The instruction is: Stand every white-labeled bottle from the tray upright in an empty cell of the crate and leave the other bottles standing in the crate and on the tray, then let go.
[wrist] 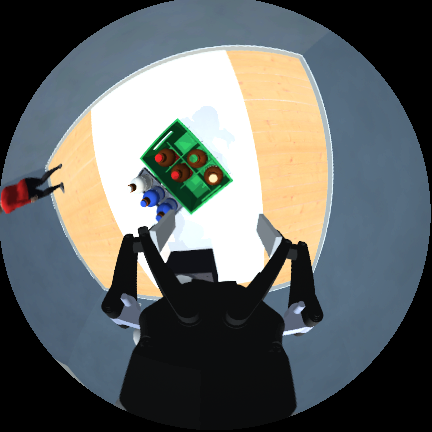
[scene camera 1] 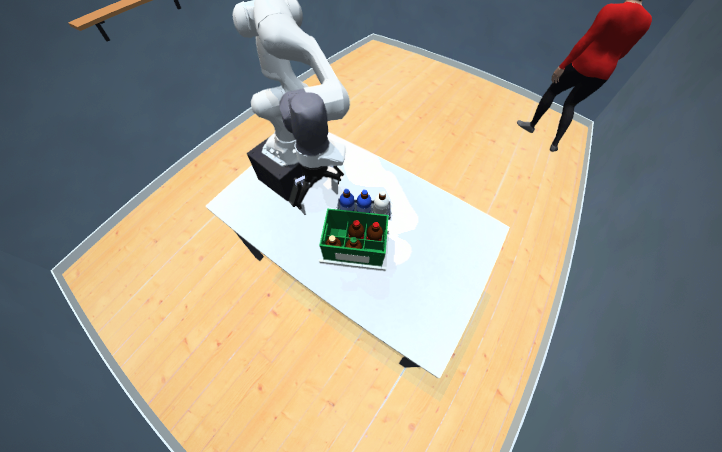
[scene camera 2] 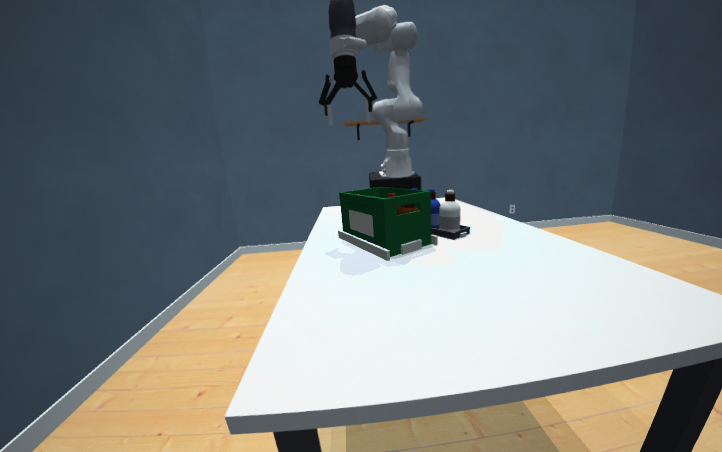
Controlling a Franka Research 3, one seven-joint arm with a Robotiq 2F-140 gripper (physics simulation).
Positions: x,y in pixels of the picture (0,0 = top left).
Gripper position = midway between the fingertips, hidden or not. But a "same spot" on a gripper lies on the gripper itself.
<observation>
My gripper shows in the wrist view, in scene camera 1 and in scene camera 2 (349,124). One and the same spot on my gripper: (scene camera 1: 300,188) is (wrist: 305,291).
</observation>
